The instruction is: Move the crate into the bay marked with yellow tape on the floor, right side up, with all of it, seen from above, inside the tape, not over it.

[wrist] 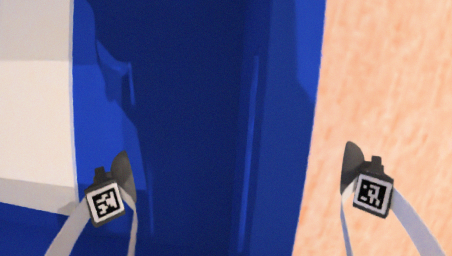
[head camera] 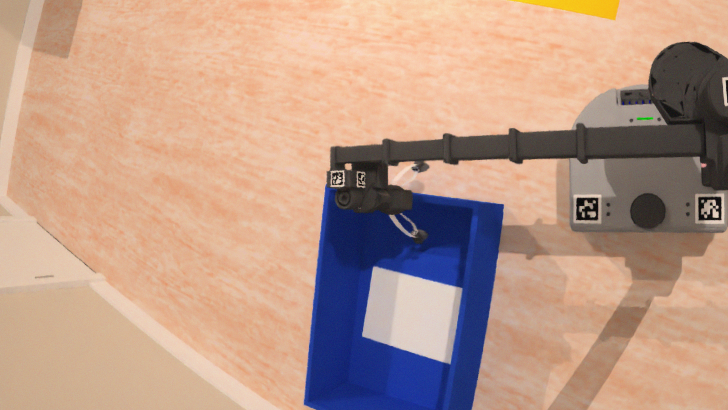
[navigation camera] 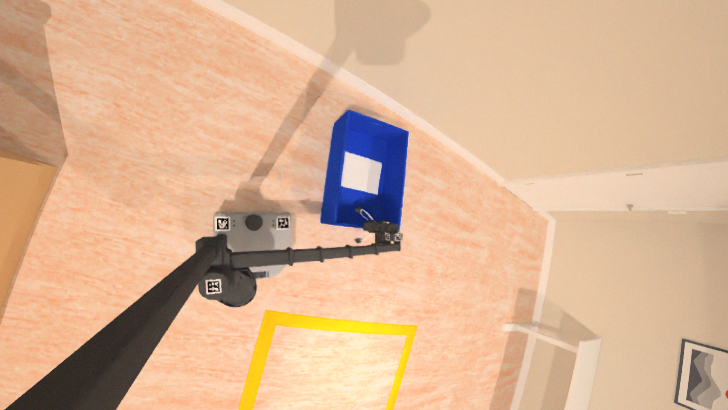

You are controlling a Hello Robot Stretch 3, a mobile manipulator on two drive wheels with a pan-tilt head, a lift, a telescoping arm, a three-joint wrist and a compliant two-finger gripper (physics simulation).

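Places are measured from the robot's base along level axes (x right, y ahead, z up), in millimetres.
Pixels of known places: gripper, between the fingertips: (wrist: 235,165) (navigation camera: 356,224); robot's base, origin of its link: (head camera: 645,209) (navigation camera: 253,221).
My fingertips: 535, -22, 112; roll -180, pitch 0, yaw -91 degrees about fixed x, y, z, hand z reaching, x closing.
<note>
For each thing: its top centre in the pictures, then the offset to it from my fingertips, as dx, dy, dz. "spot": a spot on its surface instead.
- blue open-topped crate, centre of its top: (head camera: 381,318) (navigation camera: 375,172) +58, +279, +108
- white rectangle, a spot on its surface: (wrist: 35,120) spot: +40, +259, -87
A blue open-topped crate (head camera: 486,254) (navigation camera: 333,173) (wrist: 280,115) stands upright on the floor, with a white rectangle (head camera: 417,313) (navigation camera: 359,175) (wrist: 35,120) inside on its bottom. My gripper (head camera: 420,201) (navigation camera: 358,224) (wrist: 235,165) is open at the crate's end nearest the bay. One fingertip is over the crate's inside, the other outside over the floor, with the end wall between them. The fingers do not press on the wall. Yellow tape (head camera: 596,6) (navigation camera: 336,323) marks the bay, apart from the crate. The bay's far end is cut off in the navigation view.
My grey base (head camera: 618,216) (navigation camera: 254,237) stands beside the crate, across a strip of floor. A wall with a white baseboard (navigation camera: 433,129) runs close behind the crate's far end. A white frame (navigation camera: 585,369) and a framed picture (navigation camera: 685,374) are at the lower right of the navigation view.
</note>
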